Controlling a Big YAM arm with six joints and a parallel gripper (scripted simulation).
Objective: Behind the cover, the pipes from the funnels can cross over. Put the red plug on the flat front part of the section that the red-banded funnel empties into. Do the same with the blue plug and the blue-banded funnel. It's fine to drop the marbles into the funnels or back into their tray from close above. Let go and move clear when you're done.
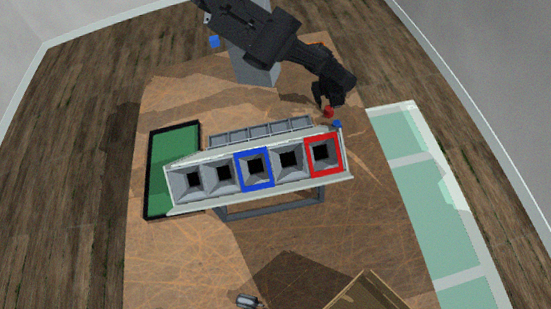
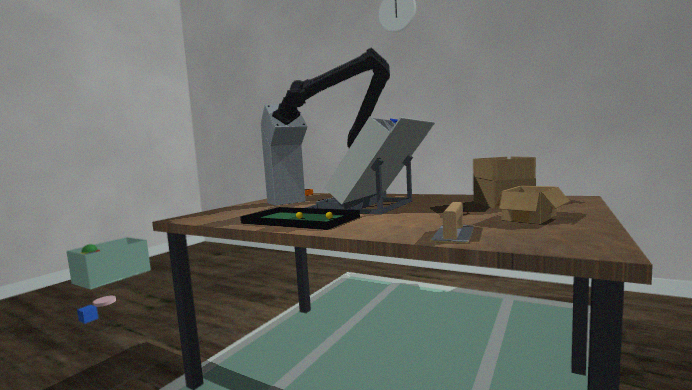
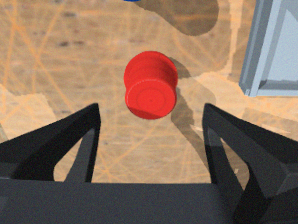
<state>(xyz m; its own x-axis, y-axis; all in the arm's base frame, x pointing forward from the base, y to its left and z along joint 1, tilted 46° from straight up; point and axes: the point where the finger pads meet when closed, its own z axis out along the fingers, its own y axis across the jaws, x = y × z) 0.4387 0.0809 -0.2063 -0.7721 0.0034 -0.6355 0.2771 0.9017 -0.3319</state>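
Now: the red plug 40 mm below my hand. The rest, counted from my hand: blue plug (70 mm ahead, 20 mm to the right, 40 mm below); then cover (120 mm ahead, 320 mm to the right, 150 mm above); then green marble tray (110 mm behind, 590 mm to the right, 50 mm below).
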